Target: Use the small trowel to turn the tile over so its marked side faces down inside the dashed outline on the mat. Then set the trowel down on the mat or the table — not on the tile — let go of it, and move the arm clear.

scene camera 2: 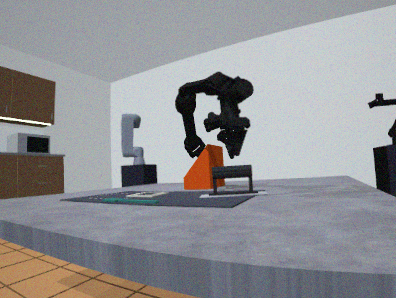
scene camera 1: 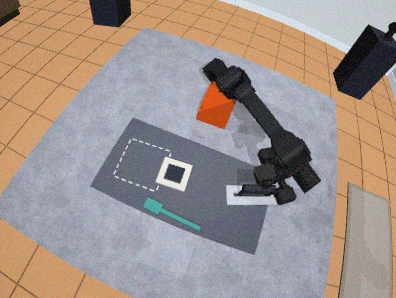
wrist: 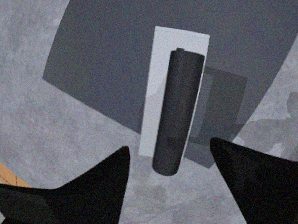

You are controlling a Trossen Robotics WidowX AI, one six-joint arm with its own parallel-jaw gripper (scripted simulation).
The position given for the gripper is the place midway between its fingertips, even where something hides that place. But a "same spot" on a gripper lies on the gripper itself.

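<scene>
Gripper visible: scene camera 1 [266, 186], wrist view, scene camera 2. On the gripper, [scene camera 2: 233, 139] and [wrist: 71, 182]: same spot.
</scene>
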